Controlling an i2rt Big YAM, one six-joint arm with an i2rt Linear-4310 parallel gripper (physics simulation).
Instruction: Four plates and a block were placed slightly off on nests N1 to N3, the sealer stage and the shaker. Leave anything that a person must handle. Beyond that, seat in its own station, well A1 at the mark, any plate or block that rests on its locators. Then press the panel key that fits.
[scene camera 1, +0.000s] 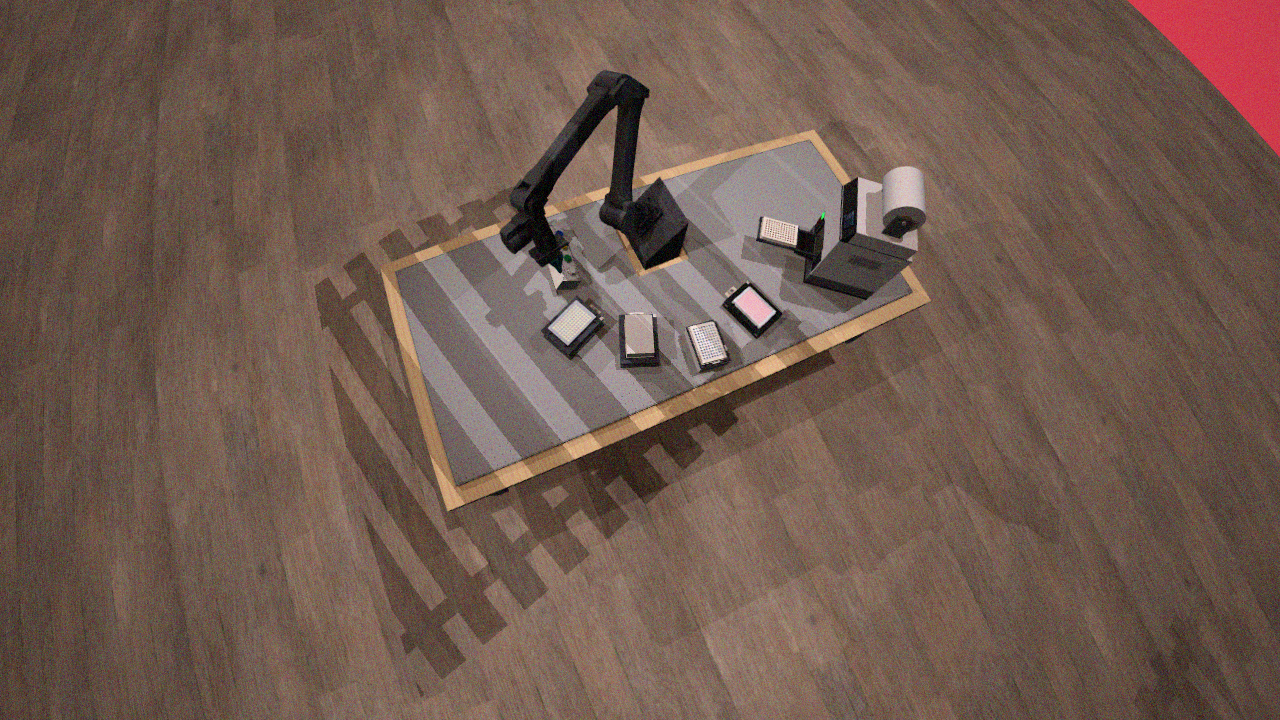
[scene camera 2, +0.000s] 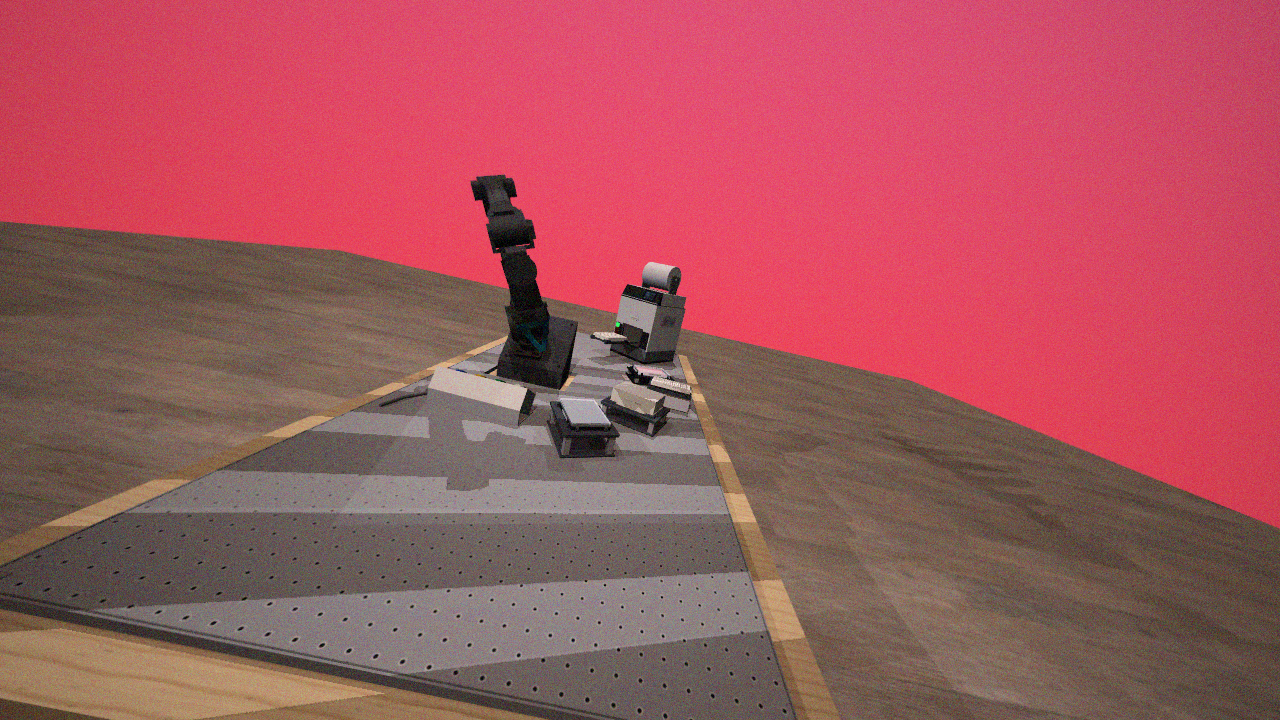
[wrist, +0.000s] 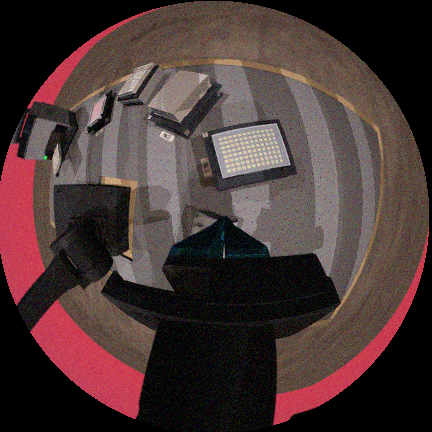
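My gripper (scene camera 1: 557, 265) (scene camera 2: 534, 345) (wrist: 224, 221) is shut and empty, above the sloped key panel (scene camera 1: 563, 281) (scene camera 2: 478, 394), whose keys are largely hidden. A pale-welled plate (scene camera 1: 572, 323) (scene camera 2: 584, 412) (wrist: 251, 150) lies on dark nest N1 (wrist: 285, 172), ahead of the fingers. A beige block (scene camera 1: 639, 334) (scene camera 2: 637, 397) (wrist: 180, 93) sits on N2 (wrist: 172, 126). A white-welled plate (scene camera 1: 708, 342) (wrist: 136, 81) and a pink plate (scene camera 1: 752, 306) (wrist: 98, 110) rest on the two stations beyond. Another plate (scene camera 1: 778, 231) (scene camera 2: 609, 336) is at the sealer stage. Small seating offsets are hard to judge.
The tall sealer (scene camera 1: 863, 241) (scene camera 2: 650, 324) (wrist: 42, 135) with a white roll (scene camera 1: 904, 197) (scene camera 2: 660, 276) stands at the far end, with a green light showing. The arm's dark base block (scene camera 1: 659, 228) (wrist: 92, 210) stands beside the panel. A wooden rim (scene camera 1: 420, 385) borders the table.
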